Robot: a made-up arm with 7 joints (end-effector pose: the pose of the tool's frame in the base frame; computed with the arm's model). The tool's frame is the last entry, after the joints. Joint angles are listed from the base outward.
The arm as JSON. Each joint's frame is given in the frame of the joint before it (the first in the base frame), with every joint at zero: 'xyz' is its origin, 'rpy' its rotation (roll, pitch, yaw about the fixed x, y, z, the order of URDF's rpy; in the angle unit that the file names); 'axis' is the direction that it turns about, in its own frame. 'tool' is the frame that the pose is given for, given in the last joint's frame.
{
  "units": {
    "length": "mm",
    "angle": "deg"
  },
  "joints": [
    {
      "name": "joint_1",
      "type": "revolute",
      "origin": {
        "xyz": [
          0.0,
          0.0,
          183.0
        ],
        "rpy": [
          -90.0,
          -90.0,
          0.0
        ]
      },
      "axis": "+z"
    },
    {
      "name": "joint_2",
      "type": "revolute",
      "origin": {
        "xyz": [
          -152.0,
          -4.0,
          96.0
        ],
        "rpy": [
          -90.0,
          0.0,
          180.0
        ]
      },
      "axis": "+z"
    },
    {
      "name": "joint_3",
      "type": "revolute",
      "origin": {
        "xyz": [
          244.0,
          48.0,
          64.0
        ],
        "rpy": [
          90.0,
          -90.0,
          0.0
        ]
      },
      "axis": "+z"
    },
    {
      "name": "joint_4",
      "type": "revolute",
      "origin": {
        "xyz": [
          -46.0,
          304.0,
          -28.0
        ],
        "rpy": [
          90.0,
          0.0,
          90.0
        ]
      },
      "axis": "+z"
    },
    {
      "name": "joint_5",
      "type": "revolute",
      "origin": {
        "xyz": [
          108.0,
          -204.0,
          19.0
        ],
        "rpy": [
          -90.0,
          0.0,
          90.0
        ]
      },
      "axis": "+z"
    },
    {
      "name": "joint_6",
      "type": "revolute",
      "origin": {
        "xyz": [
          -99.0,
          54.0,
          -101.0
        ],
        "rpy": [
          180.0,
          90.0,
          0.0
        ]
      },
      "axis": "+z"
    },
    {
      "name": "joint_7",
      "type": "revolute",
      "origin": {
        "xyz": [
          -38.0,
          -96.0,
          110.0
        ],
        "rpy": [
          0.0,
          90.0,
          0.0
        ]
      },
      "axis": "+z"
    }
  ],
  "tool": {
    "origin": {
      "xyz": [
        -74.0,
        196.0,
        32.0
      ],
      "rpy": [
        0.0,
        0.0,
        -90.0
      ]
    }
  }
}
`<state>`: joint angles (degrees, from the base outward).
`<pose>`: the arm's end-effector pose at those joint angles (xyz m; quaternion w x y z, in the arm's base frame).
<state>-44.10 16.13 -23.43 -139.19 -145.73 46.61 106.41</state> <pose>-0.0052 -0.3875 0.0760 0.7780 0.3068 0.5081 0.2059</pose>
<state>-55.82 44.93 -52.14 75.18 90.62 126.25 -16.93</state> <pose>-0.2942 0.0662 -0.4673 0.8736 0.3943 0.2795 0.0566</pose>
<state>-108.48 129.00 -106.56 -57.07 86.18 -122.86 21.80</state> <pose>-0.5061 -0.0804 -0.1522 0.9722 -0.1212 -0.0730 -0.1868</pose>
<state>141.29 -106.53 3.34 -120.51 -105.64 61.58 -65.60</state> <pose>-0.1587 0.2869 0.3592 0.0417 -0.0194 0.8201 0.5704</pose>
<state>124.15 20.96 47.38 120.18 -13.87 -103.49 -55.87</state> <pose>-0.4294 0.3622 0.1107 0.1615 0.7090 0.2669 -0.6325</pose>
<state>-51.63 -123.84 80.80 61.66 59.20 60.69 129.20</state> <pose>0.6476 0.0142 0.7946 0.0801 -0.4203 -0.6149 0.6624</pose>
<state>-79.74 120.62 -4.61 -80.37 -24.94 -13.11 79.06</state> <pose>-0.2655 -0.0610 0.5461 0.6676 -0.5864 -0.0742 0.4527</pose>
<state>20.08 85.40 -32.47 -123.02 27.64 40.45 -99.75</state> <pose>0.0369 -0.1307 0.1376 0.5378 0.1954 0.1867 -0.7986</pose>
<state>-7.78 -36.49 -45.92 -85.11 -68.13 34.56 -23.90</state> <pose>0.1144 -0.0400 -0.1797 0.0494 0.6962 -0.6666 0.2615</pose>
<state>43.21 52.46 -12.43 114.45 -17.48 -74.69 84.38</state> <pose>0.0146 0.6917 0.2140 0.2139 -0.6091 0.7320 -0.2179</pose>
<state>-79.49 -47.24 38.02 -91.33 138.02 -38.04 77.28</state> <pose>0.1187 -0.2043 -0.0060 0.3589 0.7960 0.4792 0.0887</pose>
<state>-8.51 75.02 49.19 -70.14 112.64 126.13 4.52</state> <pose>-0.1501 0.1097 0.2941 0.1165 -0.9049 -0.1101 -0.3942</pose>
